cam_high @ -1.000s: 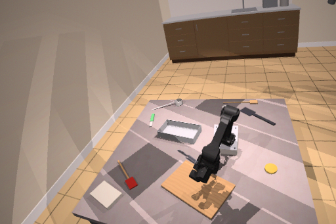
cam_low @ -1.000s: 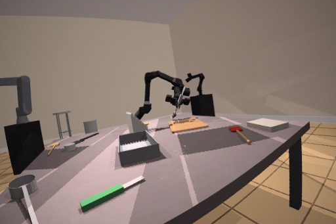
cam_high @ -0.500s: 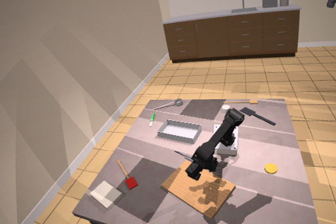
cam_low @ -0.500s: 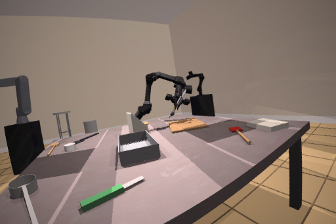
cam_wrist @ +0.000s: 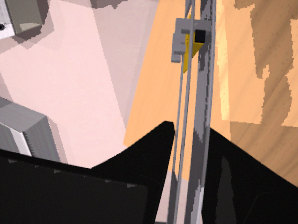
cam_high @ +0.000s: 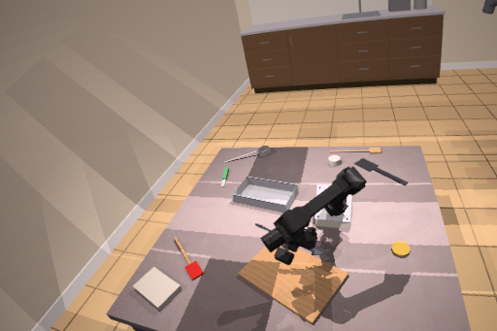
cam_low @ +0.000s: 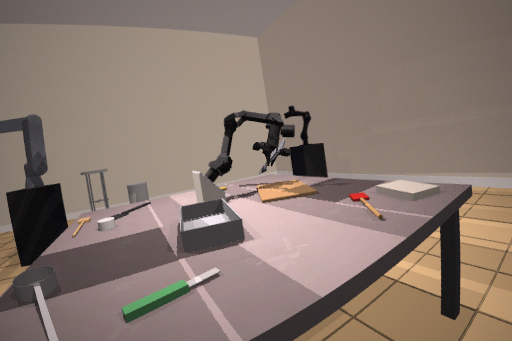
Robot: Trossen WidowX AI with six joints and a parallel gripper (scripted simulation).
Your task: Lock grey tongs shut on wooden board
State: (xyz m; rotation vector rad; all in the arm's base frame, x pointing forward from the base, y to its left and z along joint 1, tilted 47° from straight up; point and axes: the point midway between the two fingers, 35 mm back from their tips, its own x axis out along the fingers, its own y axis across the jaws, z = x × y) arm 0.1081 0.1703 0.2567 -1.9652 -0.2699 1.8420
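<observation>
The wooden board is 10 mm ahead of my gripper tip, 50 mm to the left of it and 120 mm below it. Also, from my gripper tip: yellow disc: 380 mm behind, 170 mm to the right, 120 mm below; red spatula: 470 mm ahead, 100 mm to the left, 130 mm below; grey roasting tin: 290 mm ahead, 380 mm to the right, 100 mm below.
</observation>
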